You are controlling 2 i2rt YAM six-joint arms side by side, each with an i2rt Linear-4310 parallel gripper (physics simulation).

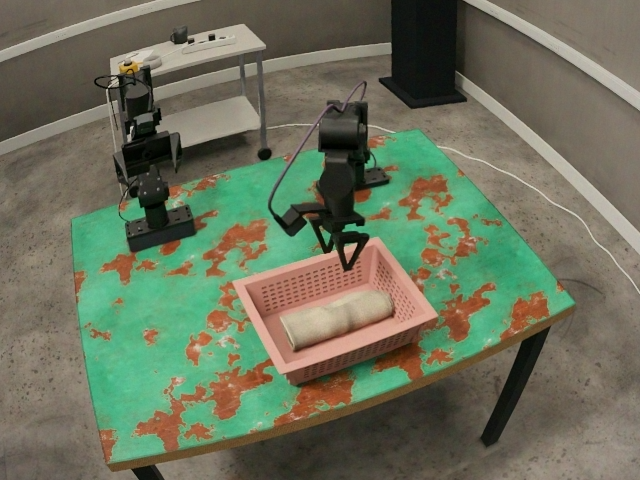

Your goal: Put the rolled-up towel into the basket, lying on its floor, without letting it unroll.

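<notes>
The cream rolled-up towel (336, 318) lies lengthwise in the pink basket (263, 330), on its floor, and is still a roll. The basket stands upright on the table. My left gripper (337, 260) is open and empty, above the basket's far rim, behind the towel and apart from it. My right gripper (147, 170) is open and empty, held over its own base at the table's far left corner, well away from the basket.
The green and rust-brown table (155, 289) carries both arm bases; the right arm's base (161, 227) is at the far left. A white cart (188, 121) stands behind the table. A black pillar (423, 46) stands at the back, and a white cable crosses the floor.
</notes>
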